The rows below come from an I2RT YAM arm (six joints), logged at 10 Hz.
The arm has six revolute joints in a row. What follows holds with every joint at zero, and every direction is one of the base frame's. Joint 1 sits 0.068 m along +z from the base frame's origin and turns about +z. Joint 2 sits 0.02 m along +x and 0.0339 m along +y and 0.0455 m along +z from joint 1 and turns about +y. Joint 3 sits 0.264 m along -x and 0.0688 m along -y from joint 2 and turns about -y. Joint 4 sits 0.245 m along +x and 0.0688 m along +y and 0.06 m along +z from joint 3 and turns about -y. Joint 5 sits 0.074 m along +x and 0.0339 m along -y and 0.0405 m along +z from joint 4 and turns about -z. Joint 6 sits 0.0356 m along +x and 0.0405 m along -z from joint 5 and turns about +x. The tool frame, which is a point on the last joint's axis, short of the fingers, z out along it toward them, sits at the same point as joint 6; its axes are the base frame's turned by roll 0, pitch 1.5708 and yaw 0 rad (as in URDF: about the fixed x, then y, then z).
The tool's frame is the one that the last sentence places.
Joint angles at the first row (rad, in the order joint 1, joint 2, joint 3, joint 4, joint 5, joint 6):
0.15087, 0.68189, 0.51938, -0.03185, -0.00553, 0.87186
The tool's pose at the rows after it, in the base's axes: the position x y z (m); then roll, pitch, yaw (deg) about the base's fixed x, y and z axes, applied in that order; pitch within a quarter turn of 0, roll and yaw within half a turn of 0:
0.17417 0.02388 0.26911 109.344 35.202 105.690
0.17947 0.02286 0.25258 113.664 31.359 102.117
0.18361 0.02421 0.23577 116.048 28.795 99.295
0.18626 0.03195 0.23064 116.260 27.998 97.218
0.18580 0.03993 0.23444 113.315 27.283 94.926
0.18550 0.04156 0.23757 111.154 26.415 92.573
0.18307 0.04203 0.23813 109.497 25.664 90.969
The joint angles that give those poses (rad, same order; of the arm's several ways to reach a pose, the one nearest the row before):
0.15128, 0.70290, 0.52093, -0.09289, 0.07423, 0.94969
0.15813, 0.74674, 0.49726, -0.10510, 0.16042, 1.04276
0.17376, 0.78831, 0.46063, -0.07802, 0.22373, 1.11677
0.22565, 0.81997, 0.45377, -0.05514, 0.30041, 1.16750
0.27792, 0.82039, 0.45379, -0.01887, 0.36108, 1.20146
0.29240, 0.81615, 0.45338, 0.00515, 0.39425, 1.22396
0.30234, 0.80055, 0.44194, 0.02349, 0.41603, 1.23922

